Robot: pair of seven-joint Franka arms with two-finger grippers.
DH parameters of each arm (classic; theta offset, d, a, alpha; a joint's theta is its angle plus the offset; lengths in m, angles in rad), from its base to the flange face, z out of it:
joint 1: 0 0.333 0 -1.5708
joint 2: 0 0 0 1.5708
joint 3: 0 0.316 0.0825 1.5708
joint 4: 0 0 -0.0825 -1.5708
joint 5: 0 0.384 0 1.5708
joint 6: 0 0 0.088 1.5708
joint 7: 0 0.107 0 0
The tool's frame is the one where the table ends.
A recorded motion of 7 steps. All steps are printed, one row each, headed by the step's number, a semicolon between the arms.
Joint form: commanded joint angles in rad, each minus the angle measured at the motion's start. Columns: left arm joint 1, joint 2, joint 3, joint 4, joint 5, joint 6, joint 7; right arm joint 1, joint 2, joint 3, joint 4, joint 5, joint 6, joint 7.
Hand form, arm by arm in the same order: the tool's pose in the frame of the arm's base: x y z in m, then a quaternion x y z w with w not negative. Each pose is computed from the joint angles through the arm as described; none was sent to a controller.
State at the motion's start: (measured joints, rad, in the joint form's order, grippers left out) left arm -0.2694 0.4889 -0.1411 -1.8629 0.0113 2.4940 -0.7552; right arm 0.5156 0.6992 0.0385 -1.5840 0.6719 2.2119 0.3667
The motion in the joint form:
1: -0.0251 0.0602 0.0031 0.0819 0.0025 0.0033 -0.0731; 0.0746 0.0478 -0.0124 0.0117 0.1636 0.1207 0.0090
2: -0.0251 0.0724 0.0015 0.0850 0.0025 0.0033 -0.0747; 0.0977 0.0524 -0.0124 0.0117 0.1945 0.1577 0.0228
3: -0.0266 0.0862 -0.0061 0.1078 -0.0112 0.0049 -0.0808; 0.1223 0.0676 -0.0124 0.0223 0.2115 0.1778 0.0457
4: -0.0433 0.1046 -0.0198 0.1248 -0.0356 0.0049 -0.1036; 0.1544 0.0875 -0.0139 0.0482 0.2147 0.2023 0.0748
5: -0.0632 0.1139 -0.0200 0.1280 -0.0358 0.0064 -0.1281; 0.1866 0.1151 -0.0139 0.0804 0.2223 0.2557 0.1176
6: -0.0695 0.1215 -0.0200 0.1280 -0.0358 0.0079 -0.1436; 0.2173 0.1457 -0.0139 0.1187 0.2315 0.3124 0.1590
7: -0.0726 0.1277 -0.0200 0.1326 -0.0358 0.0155 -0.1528; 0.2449 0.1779 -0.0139 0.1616 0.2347 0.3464 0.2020
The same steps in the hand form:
1: 0.6169 -0.2752 0.2672 0.97480 0.20356 0.05164 0.07522; 0.5705 0.4160 0.2065 -0.93753 0.16997 0.14028 0.26921
2: 0.6166 -0.2761 0.2604 0.97503 0.20409 0.04726 0.07363; 0.5647 0.4276 0.2055 -0.93365 0.18240 0.13460 0.27732
3: 0.6200 -0.2830 0.2616 0.97326 0.20902 0.04678 0.08306; 0.5574 0.4413 0.2005 -0.93108 0.19134 0.13622 0.27913
4: 0.6152 -0.3018 0.2574 0.97109 0.21631 0.03633 0.09417; 0.5505 0.4604 0.1989 -0.93064 0.19464 0.13169 0.28052
5: 0.6093 -0.3142 0.2526 0.97066 0.21896 0.03204 0.09408; 0.5462 0.4794 0.1964 -0.92749 0.21007 0.11786 0.28589
6: 0.6069 -0.3179 0.2476 0.96980 0.22375 0.02840 0.09286; 0.5429 0.4979 0.1946 -0.92284 0.22624 0.10217 0.29452
7: 0.6073 -0.3203 0.2462 0.96874 0.22713 0.02994 0.09520; 0.5384 0.5163 0.1923 -0.91838 0.23856 0.09529 0.30097

